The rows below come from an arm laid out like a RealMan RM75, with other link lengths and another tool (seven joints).
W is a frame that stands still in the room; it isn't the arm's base.
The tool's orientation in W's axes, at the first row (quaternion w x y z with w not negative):
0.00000, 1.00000, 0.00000, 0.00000
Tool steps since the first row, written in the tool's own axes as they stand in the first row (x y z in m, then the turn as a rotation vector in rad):
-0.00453, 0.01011, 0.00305, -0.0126, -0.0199, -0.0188
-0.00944, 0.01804, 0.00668, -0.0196, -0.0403, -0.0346
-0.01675, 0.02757, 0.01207, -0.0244, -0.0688, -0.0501
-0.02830, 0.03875, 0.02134, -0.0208, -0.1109, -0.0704
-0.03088, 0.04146, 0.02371, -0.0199, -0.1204, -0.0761
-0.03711, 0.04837, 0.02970, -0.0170, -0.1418, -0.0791
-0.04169, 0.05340, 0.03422, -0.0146, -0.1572, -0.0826
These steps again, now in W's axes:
-0.00453, -0.01011, -0.00305, -0.0126, 0.0199, 0.0188
-0.00944, -0.01804, -0.00668, -0.0196, 0.0403, 0.0346
-0.01675, -0.02757, -0.01207, -0.0244, 0.0688, 0.0501
-0.02830, -0.03875, -0.02134, -0.0208, 0.1109, 0.0704
-0.03088, -0.04146, -0.02371, -0.0199, 0.1204, 0.0761
-0.03711, -0.04837, -0.02970, -0.0170, 0.1418, 0.0791
-0.04169, -0.05340, -0.03422, -0.0146, 0.1572, 0.0826

